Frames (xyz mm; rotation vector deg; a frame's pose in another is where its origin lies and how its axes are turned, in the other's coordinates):
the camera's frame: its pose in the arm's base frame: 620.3 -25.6 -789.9 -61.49 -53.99 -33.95
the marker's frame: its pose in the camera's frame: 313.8 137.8 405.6 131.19 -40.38 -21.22
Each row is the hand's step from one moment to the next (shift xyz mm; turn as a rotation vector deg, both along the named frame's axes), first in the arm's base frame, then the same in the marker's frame.
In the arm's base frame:
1: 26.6 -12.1 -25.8 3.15 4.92 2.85
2: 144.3 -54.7 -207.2 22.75 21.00 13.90
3: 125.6 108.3 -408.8 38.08 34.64 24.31
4: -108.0 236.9 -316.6 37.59 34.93 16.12
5: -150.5 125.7 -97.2 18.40 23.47 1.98
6: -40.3 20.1 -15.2 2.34 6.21 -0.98
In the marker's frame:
1: -22.9 -30.9 6.4 1.35 -0.72 -6.32
2: -191.7 -167.9 42.3 7.07 -11.48 -31.14
3: -427.6 -99.6 -42.7 12.98 -19.35 -51.94
4: -362.4 171.6 -85.1 5.02 -19.35 -49.93
5: -120.2 181.1 -25.5 -4.89 -7.33 -28.56
6: -18.2 43.8 2.4 -2.64 0.27 -6.16

